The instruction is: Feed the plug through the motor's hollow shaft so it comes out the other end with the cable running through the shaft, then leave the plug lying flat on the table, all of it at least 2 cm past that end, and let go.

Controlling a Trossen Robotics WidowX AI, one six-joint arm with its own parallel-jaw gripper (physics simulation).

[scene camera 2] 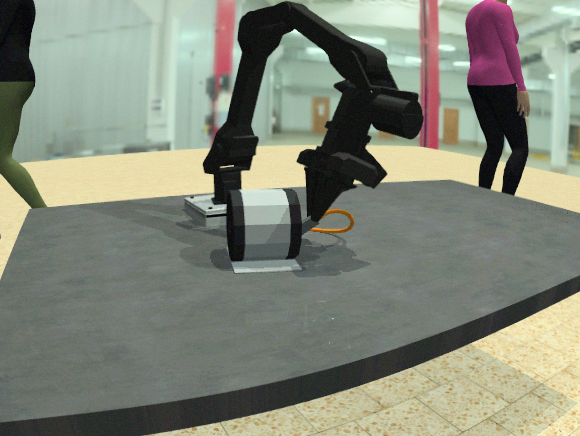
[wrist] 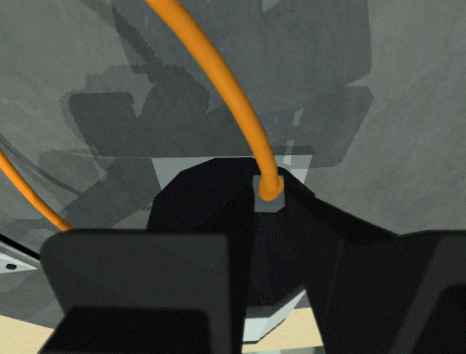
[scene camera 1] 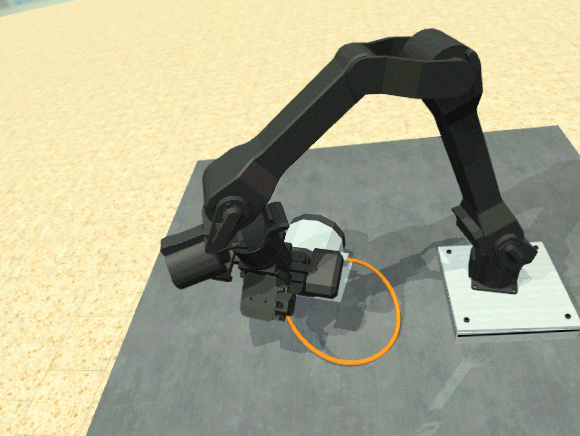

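Seen in the pictures: gripper, fingertip midpoint: (scene camera 2: pixel 312 220) (wrist: pixel 267 195) (scene camera 1: pixel 286 283); arm's base, link origin: (scene camera 1: pixel 493 276).
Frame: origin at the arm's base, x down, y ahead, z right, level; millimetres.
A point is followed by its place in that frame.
Note:
The motor (scene camera 1: pixel 315 234) {y 269, x -69, z -9 mm} (scene camera 2: pixel 265 225) {y 336, x -33, z -5 mm} (wrist: pixel 185 200) {y 258, x -12, z -59 mm} is a white drum with black ends, lying on its side on a pale base plate (scene camera 2: pixel 267 267) {y 331, x 28, z -10 mm} (wrist: pixel 166 167) {y 237, x 28, z -50 mm}. My gripper (scene camera 1: pixel 302 295) (scene camera 2: pixel 315 219) {y 303, x -30, z -82 mm} (wrist: pixel 267 195) {y 303, x -30, z -82 mm} is shut on the grey plug (scene camera 2: pixel 308 227) {y 311, x -21, z -74 mm} (wrist: pixel 270 206) {y 303, x -36, z -81 mm} at the motor's right end in scene camera 2. There the plug slopes down from the fingertips toward the black end face. The orange cable (scene camera 1: pixel 398 310) {y 135, x 15, z -73 mm} (scene camera 2: pixel 352 222) {y 257, x -11, z -165 mm} (wrist: pixel 225 75) {y 286, x -37, z -140 mm} leaves the plug's back and loops round to the motor's side. The shaft opening is hidden, and I cannot tell whether the plug's front is inside it.
The arm's white mounting plate (scene camera 1: pixel 452 305) {y 58, x -4, z -67 mm} (scene camera 2: pixel 196 202) {y -10, x 2, z 65 mm} stands on the dark table (scene camera 1: pixel 240 400) {y 332, x 31, z -250 mm} (scene camera 2: pixel 150 340) {y 530, x 30, z 155 mm}, on the cable loop's far side from the gripper. The table's edge runs to the left of the gripper in scene camera 1. Two people stand beyond the table in scene camera 2.

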